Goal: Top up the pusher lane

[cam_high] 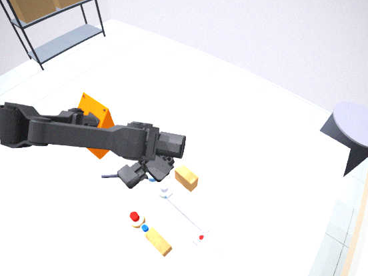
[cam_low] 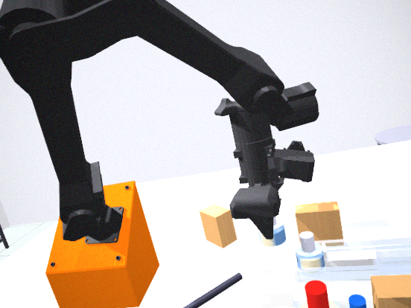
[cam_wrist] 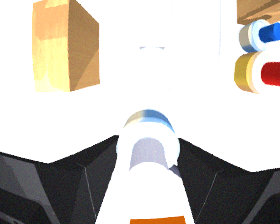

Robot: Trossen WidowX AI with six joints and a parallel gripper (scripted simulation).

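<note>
Now: the dark rod 11 cm behind my gripper tip, 7 cm below it and 6 cm to the right of it.
</note>
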